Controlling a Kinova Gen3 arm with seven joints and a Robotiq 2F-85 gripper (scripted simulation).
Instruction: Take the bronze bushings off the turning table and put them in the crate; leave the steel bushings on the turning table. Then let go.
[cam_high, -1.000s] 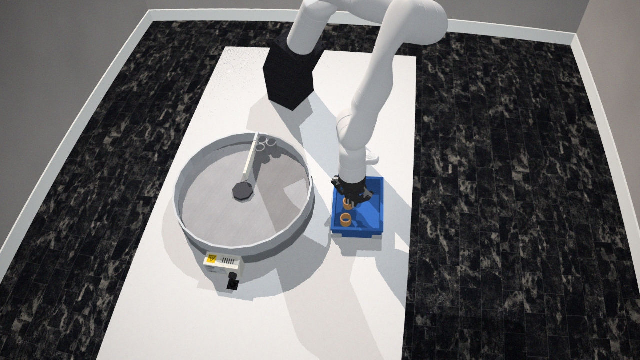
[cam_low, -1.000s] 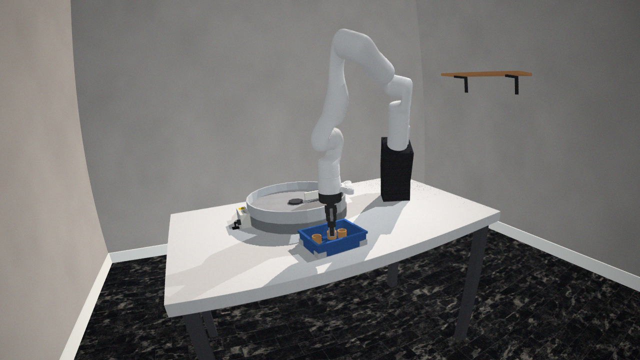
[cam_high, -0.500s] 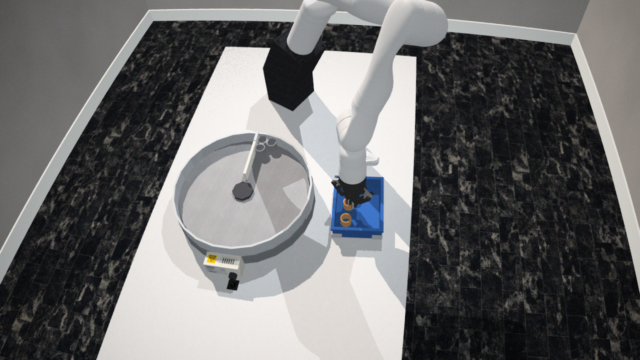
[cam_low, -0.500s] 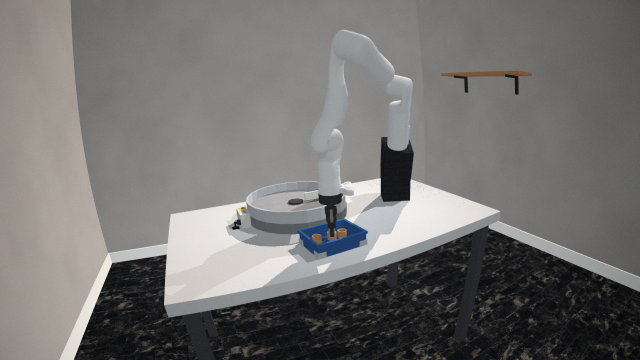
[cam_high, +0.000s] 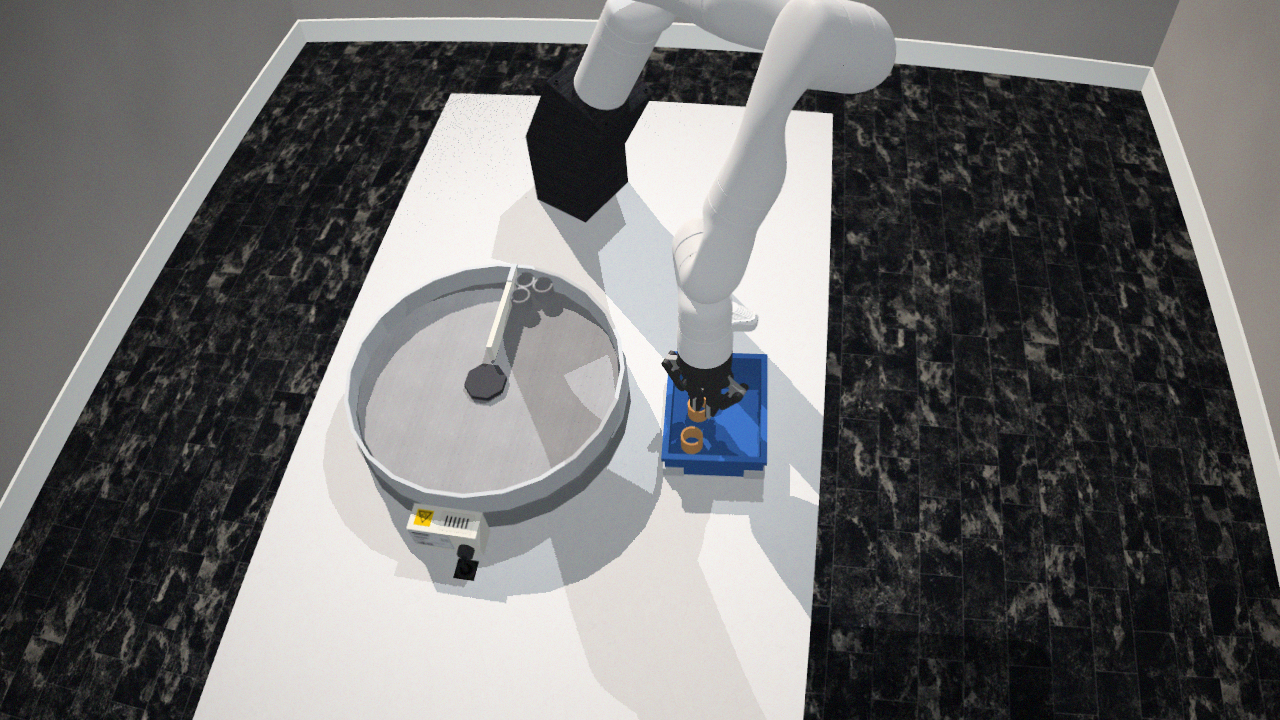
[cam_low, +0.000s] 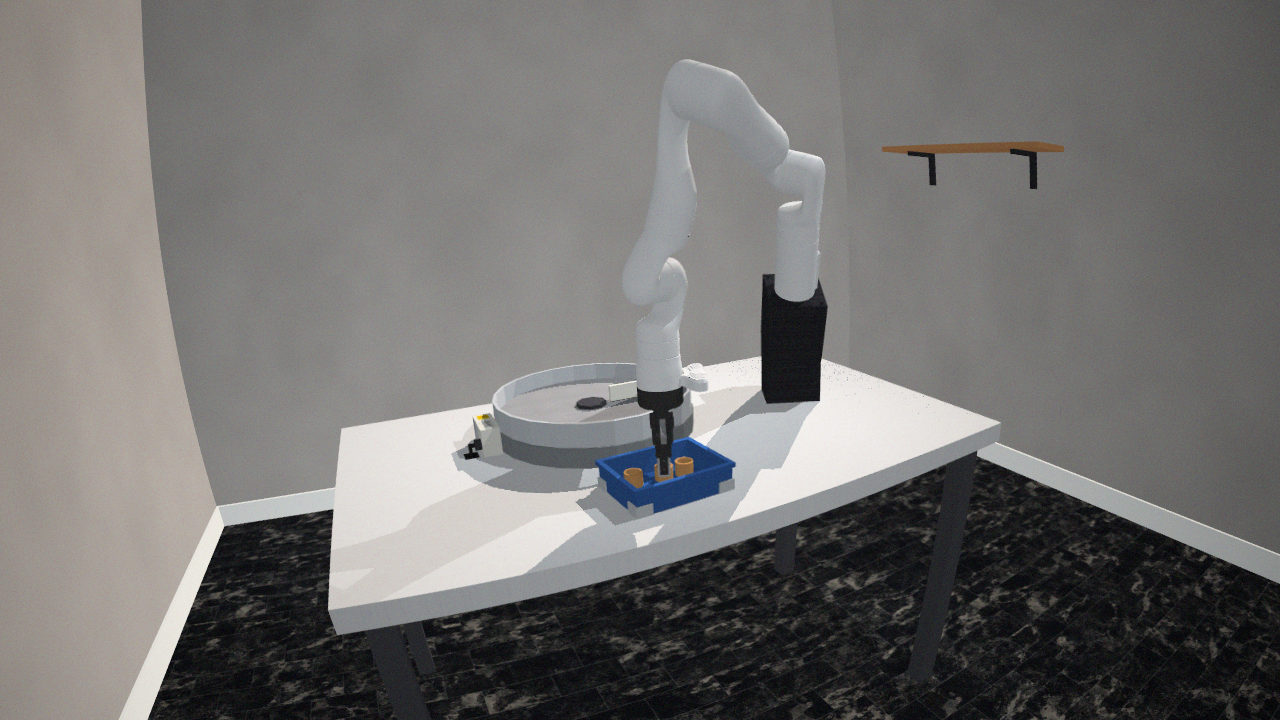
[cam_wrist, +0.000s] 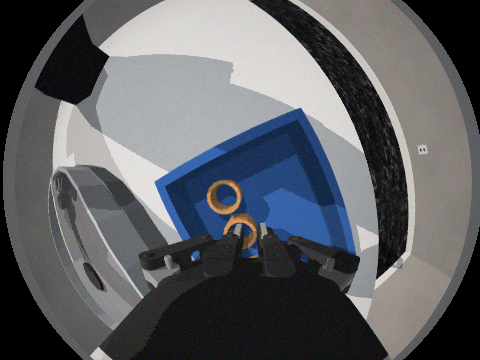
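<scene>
Now: the blue crate 20 mm to the left of my hand, 10 mm below it and 10 mm ahead of it. Also, from my hand: grey turning table: 330 mm to the right, 30 mm behind, 10 mm above.
</scene>
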